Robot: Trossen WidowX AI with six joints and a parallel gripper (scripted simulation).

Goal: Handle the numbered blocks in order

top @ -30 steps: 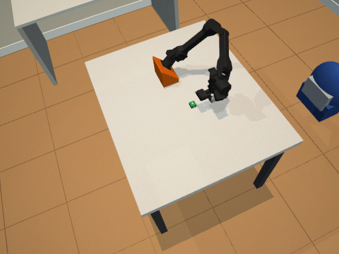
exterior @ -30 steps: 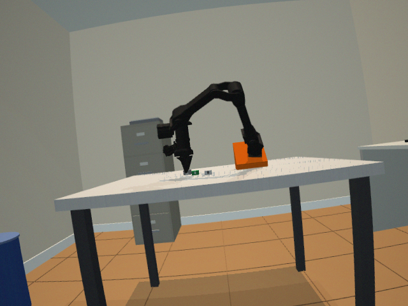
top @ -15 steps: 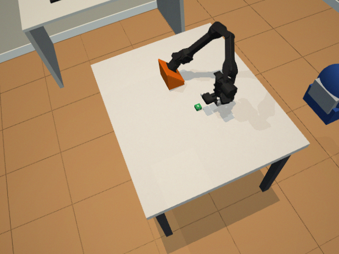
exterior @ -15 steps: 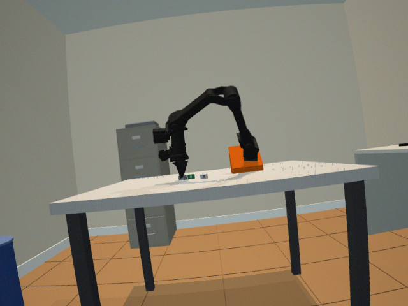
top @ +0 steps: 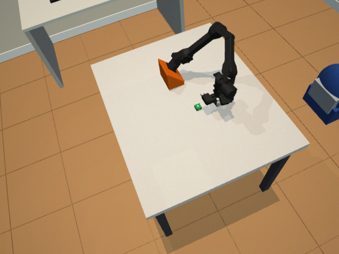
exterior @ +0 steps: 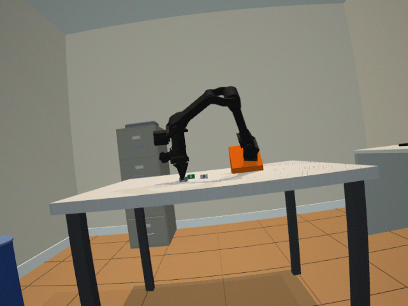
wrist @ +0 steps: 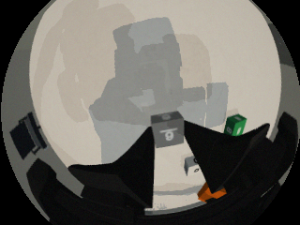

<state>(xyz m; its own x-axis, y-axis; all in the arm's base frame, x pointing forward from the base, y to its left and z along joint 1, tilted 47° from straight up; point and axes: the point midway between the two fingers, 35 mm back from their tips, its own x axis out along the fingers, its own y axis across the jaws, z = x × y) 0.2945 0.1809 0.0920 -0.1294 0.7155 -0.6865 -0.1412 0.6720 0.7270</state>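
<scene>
Now: the grey block right at my gripper tip. Also, from my gripper tip: white block (8 cm behind, 6 cm to the right); then green block (12 cm to the right, 1 cm behind).
</scene>
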